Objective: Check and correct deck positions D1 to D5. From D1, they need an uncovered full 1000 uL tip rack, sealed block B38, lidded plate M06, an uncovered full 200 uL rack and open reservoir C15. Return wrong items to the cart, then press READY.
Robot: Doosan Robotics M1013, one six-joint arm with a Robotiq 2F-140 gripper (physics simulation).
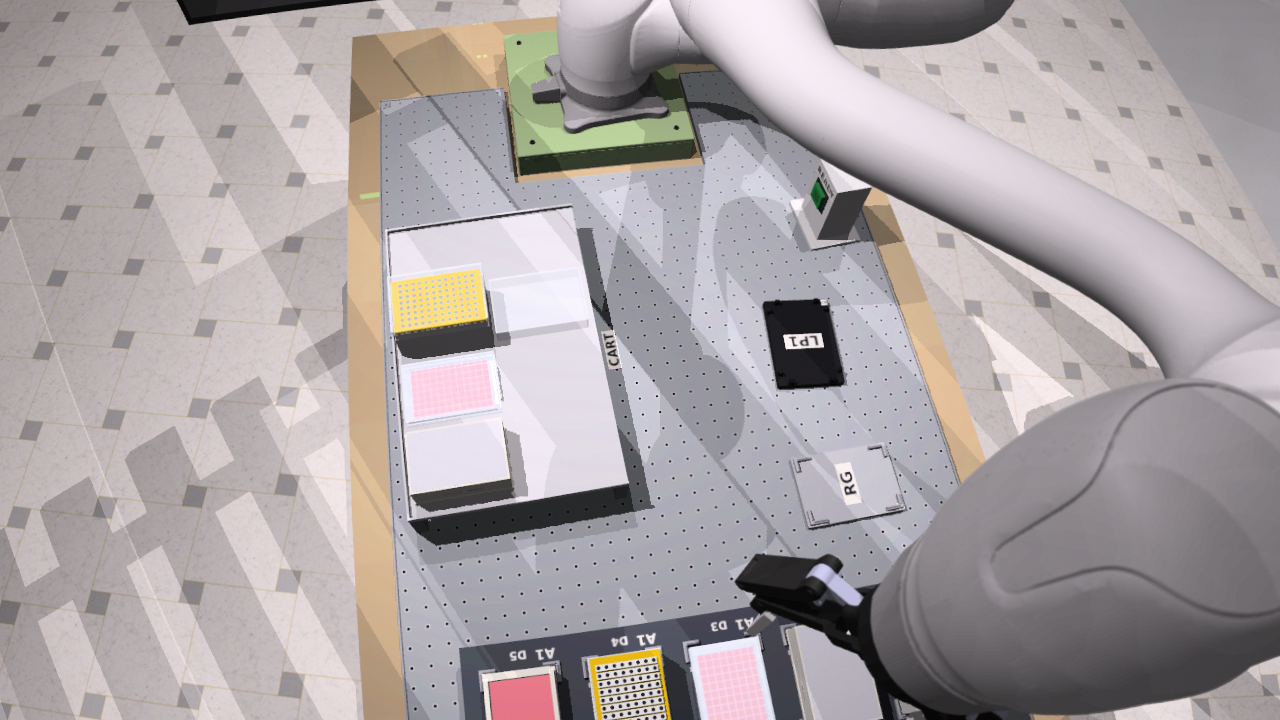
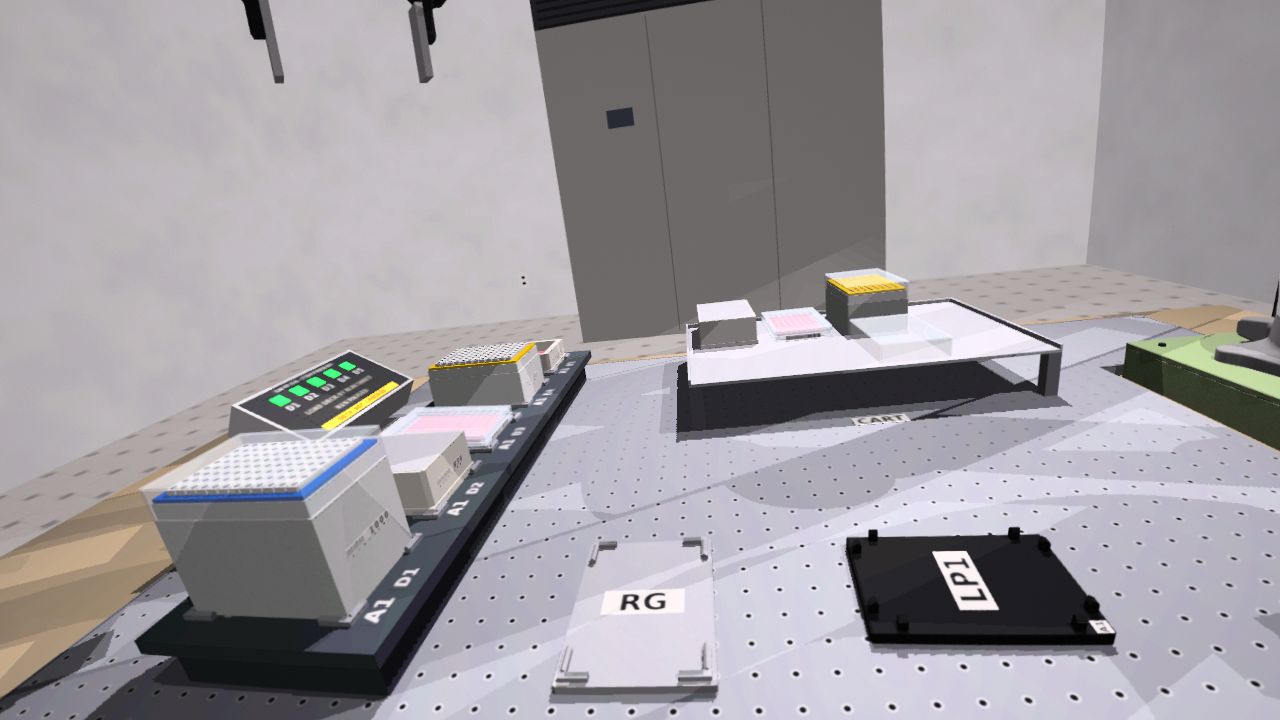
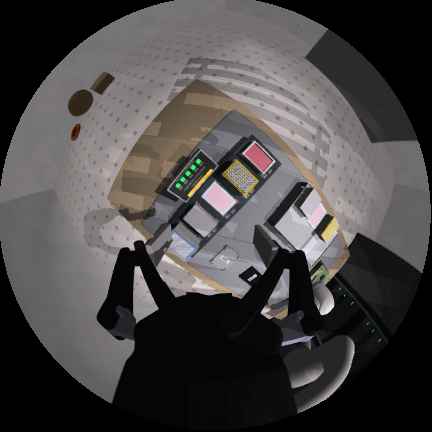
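Seen in the pictures: gripper, between the fingertips: (image 1: 832, 675) (image 2: 357, 79) (image 3: 212, 233); arm's base, origin of its link: (image 1: 605, 88) (image 3: 312, 286).
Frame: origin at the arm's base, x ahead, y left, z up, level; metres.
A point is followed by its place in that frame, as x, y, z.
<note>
My gripper (image 2: 351, 78) {0.996, -0.097, 0.399} (image 3: 212, 233) {0.996, -0.097, 0.399} is open and empty, high above the deck. At D1, a blue-topped 1000 rack (image 2: 268, 555) (image 3: 182, 245) has a clear cover. A grey block (image 1: 832, 676) {1.004, 0.010, 0.053} (image 2: 434, 472) {0.943, 0.052, 0.043} (image 3: 200, 220) {1.000, 0.013, 0.053} sits at D2; its number is too small to read surely. D3 holds a lidded pink plate (image 1: 732, 687) {0.981, -0.104, 0.030} (image 2: 456, 425) {0.973, -0.087, 0.030} (image 3: 218, 197) {0.993, -0.108, 0.030}. D4 holds a yellow-topped rack (image 1: 629, 687) {0.949, -0.225, 0.075} (image 2: 487, 376) {0.957, -0.182, 0.054} (image 3: 240, 177) {0.972, -0.226, 0.071}, uncovered. D5 holds an open red reservoir (image 1: 521, 700) {0.928, -0.348, 0.026} (image 3: 258, 157) {0.954, -0.351, 0.026}. The cart (image 1: 554, 411) {0.580, -0.223, 0.022} (image 2: 984, 344) {0.321, -0.170, 0.021} stands across the table. The green READY button (image 1: 819, 194) {0.341, 0.253, 0.054} faces the cart side.
On the cart are a covered yellow rack (image 1: 438, 300) (image 2: 863, 308), a clear lid (image 1: 541, 300) {0.422, -0.204, 0.046} (image 2: 904, 335) {0.427, -0.169, 0.046}, a pink plate (image 1: 452, 389) {0.522, -0.349, 0.038} (image 2: 794, 322) {0.523, -0.326, 0.038} and a grey block (image 1: 458, 454) {0.624, -0.355, 0.063} (image 2: 726, 324) {0.631, -0.296, 0.055}. The RG nest (image 1: 814, 497) {0.773, 0.097, -0.031} (image 2: 640, 644) {0.769, 0.191, -0.031} and black LP1 plate (image 1: 803, 367) {0.582, 0.152, -0.029} (image 2: 904, 582) {0.581, 0.164, -0.029} lie between deck and button. A status panel (image 2: 322, 389) {1.135, -0.114, 0.083} stands behind the deck.
</note>
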